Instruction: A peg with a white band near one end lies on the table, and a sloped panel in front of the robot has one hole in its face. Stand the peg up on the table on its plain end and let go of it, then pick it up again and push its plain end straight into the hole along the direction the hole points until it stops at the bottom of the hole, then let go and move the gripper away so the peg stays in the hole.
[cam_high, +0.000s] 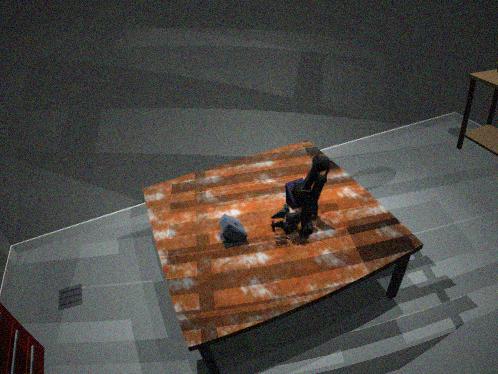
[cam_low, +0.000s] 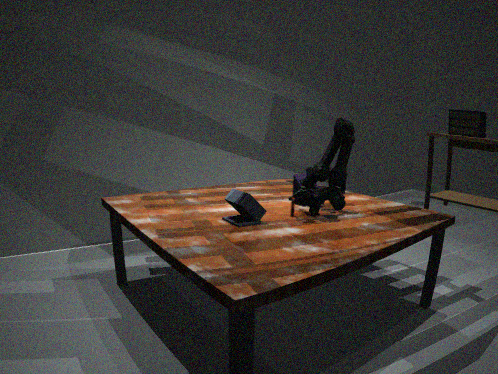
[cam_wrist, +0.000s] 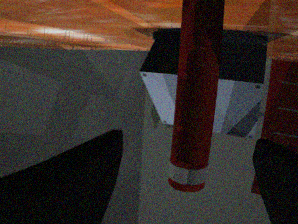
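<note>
The peg lies 10 mm behind my gripper tip, 10 mm to the left of it and 10 mm below it. Also, from my gripper tip: sloped panel 190 mm ahead, 80 mm to the right.
</note>
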